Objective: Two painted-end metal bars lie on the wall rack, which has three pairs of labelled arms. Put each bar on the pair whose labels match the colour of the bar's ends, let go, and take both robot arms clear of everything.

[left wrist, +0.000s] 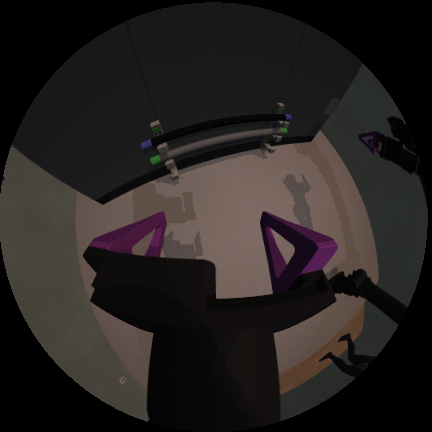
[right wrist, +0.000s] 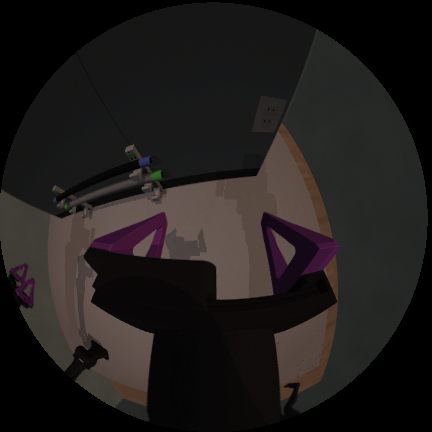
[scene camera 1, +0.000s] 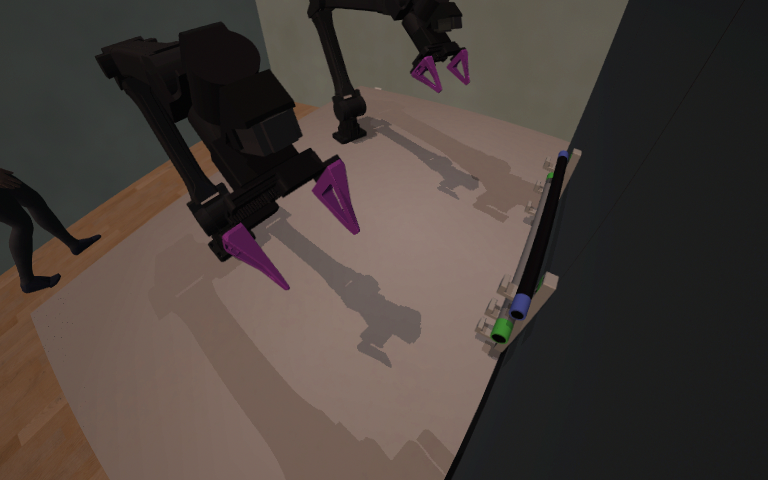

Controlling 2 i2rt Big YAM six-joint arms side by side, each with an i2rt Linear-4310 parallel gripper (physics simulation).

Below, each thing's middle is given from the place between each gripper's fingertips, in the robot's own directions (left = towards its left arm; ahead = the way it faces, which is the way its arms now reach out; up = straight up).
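Scene:
Blue-ended bar [scene camera 1: 521, 302]: 27 cm ahead of my left hand, 18 cm to the right of it, 13 cm below it. Green-ended bar [scene camera 1: 518, 274]: likewise 27 cm ahead of my left hand and 18 cm to the right of it, but 20 cm below it.
From my right hand, the blue-ended bar is 25 cm ahead, 37 cm to the left and 14 cm below; the green-ended bar is 24 cm ahead, 36 cm to the left and 21 cm below.

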